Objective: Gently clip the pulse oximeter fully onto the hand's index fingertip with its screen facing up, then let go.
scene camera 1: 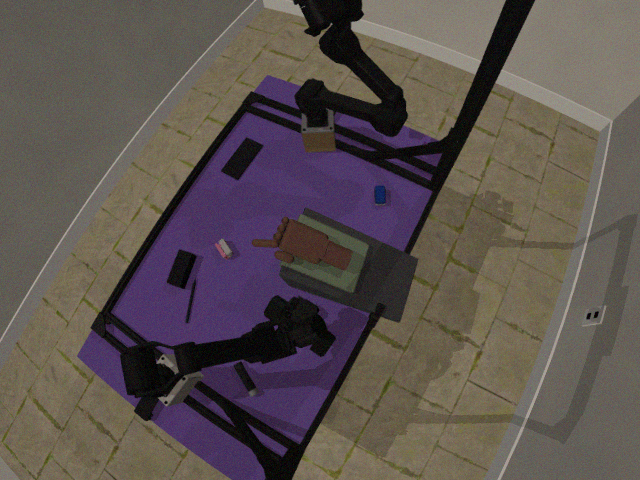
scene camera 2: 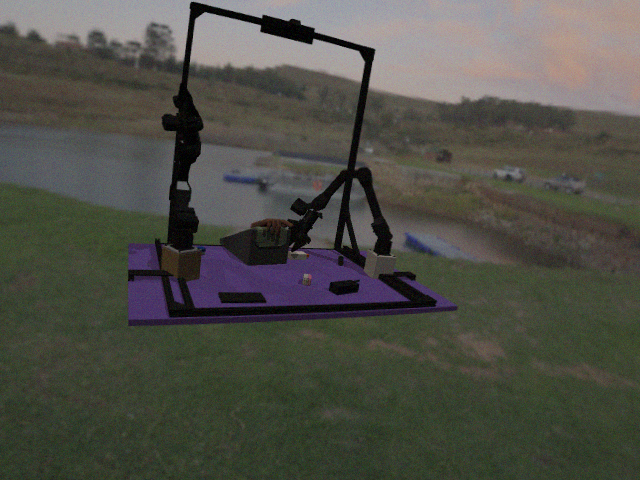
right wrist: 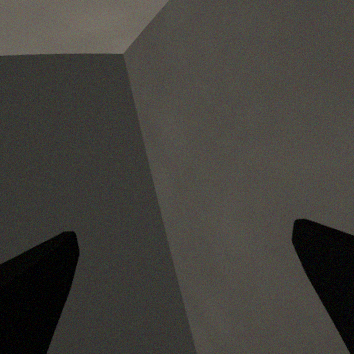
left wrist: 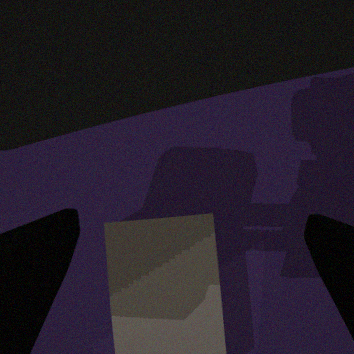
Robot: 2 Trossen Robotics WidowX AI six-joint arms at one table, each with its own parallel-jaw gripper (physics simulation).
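Places are measured from the left arm's base along level axes (x ahead, y left, z up), in centimetres.
Pixels of known places: left gripper, fingertip midpoint: (scene camera 2: 289, 249) (left wrist: 194, 223); right gripper, fingertip midpoint: (scene camera 2: 184, 90) (right wrist: 186, 236); left arm's base, link origin: (scene camera 1: 164, 380) (scene camera 2: 382, 253); right arm's base, link origin: (scene camera 1: 317, 118) (scene camera 2: 182, 247).
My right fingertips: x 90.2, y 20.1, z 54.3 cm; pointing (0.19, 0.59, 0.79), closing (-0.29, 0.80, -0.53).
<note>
Ahead of a thing's pixels: the offset from my right fingertips to its top centre. "*": to the spot under its first point.
A brown hand (scene camera 1: 305, 240) (scene camera 2: 269, 223) rests on a pale green pad; its bare index finger (scene camera 1: 262, 242) points left. Which small object is the pulse oximeter is not certain. A pale box @(dx -57.3, dy -38.8, dz -62.0 cm) (scene camera 2: 297, 255) (left wrist: 167, 280), reddish at one end in scene camera 2, lies on the table beside the hand's stand; in scene camera 1 my left gripper hides it. My left gripper (scene camera 1: 305, 328) (scene camera 2: 299, 243) (left wrist: 194, 223) is open, low over this box, which shows between its fingers in the left wrist view. My right gripper (scene camera 2: 180, 96) (right wrist: 186, 236) is open and empty, raised high.
A dark sloped stand (scene camera 1: 387, 273) (scene camera 2: 268, 255) carries the pad @(* dx -33.1, dy -42.0, dz -54.6 cm) (scene camera 1: 359, 258). A blue block @(dx -11.1, dy -34.9, dz -61.6 cm) (scene camera 1: 379, 194), a pink-and-white block @(dx -52.2, dy -6.1, dz -61.6 cm) (scene camera 1: 224, 248) (scene camera 2: 307, 279), a black box @(dx -65.3, dy +1.0, dz -61.3 cm) (scene camera 1: 181, 269) (scene camera 2: 343, 287), a thin black stick @(dx -70.6, dy -7.3, dz -63.9 cm) (scene camera 1: 191, 302), a dark cylinder @(dx -77.5, dy -35.5, dz -62.1 cm) (scene camera 1: 244, 377) and a flat black slab @(dx -24.5, dy +11.1, dz -64.0 cm) (scene camera 1: 241, 158) (scene camera 2: 241, 297) lie around.
</note>
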